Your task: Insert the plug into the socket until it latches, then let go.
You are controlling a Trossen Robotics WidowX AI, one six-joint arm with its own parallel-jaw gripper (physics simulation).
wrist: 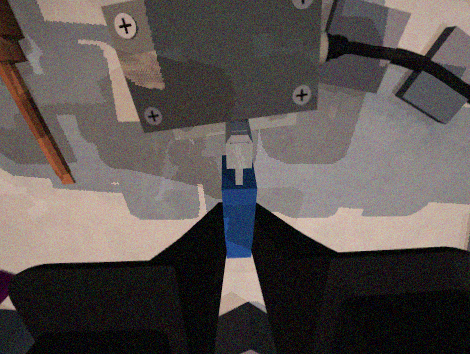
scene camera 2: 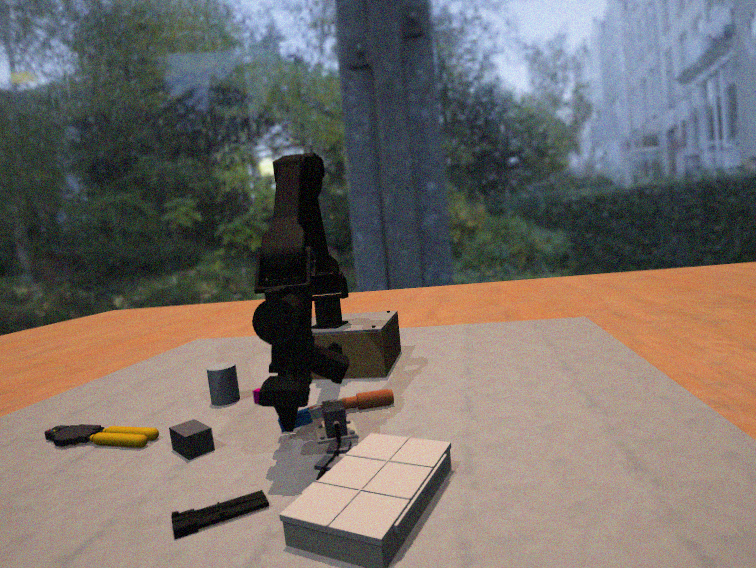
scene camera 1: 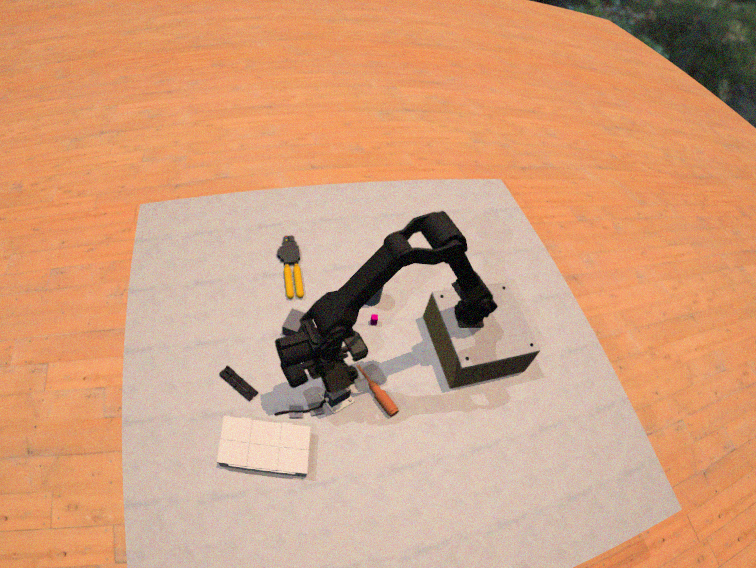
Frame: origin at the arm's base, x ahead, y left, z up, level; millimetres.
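Where they show: gripper, fingertip midpoint: (wrist: 236,209) (scene camera 2: 289,429); arm's base, link origin: (scene camera 2: 330,325) (scene camera 1: 468,316).
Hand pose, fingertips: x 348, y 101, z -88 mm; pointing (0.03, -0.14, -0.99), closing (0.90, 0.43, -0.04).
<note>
Each offset is from my fingertips to the top centre of the thing. "spot": to the spot under its first point.
The plug @[31 mm up, 8 mm back, 18 mm left] (scene camera 2: 299,418) (wrist: 239,215) has a blue body with a pale, clear-looking front and latch tab. My gripper (scene camera 2: 289,425) (wrist: 236,209) is shut on the plug's blue body, one dark finger on each side. The socket @[29 mm up, 30 mm back, 62 mm left] (scene camera 2: 334,418) (wrist: 225,65) is a grey block on a pale base plate with cross-head screws, with a black cable out of its side. In the wrist view the plug points at the socket's near face, and its front end meets the block's edge. The opening is hidden, so its depth inside cannot be told. In scene camera 1 the arm hides the plug.
A screwdriver @[11 mm up, 122 mm back, 42 mm left] (scene camera 1: 383,400) (scene camera 2: 371,399) (wrist: 42,127) lies beside the socket. A tiled box @[19 mm up, 129 mm ahead, 191 mm left] (scene camera 1: 264,444) (scene camera 2: 366,482) stands near it. A black bar @[1 mm down, 194 mm ahead, 31 mm left] (scene camera 1: 238,382) (scene camera 2: 220,514), dark cube @[19 mm up, 64 mm ahead, 133 mm right] (scene camera 1: 294,321) (scene camera 2: 191,439), cylinder @[54 mm up, 132 mm back, 235 mm right] (scene camera 2: 223,384), magenta cube @[9 mm up, 135 mm back, 154 mm right] (scene camera 1: 374,318) and yellow-handled pliers @[spot: 1 mm down, 67 mm ahead, 283 mm right] (scene camera 1: 293,277) (scene camera 2: 125,435) lie around.
</note>
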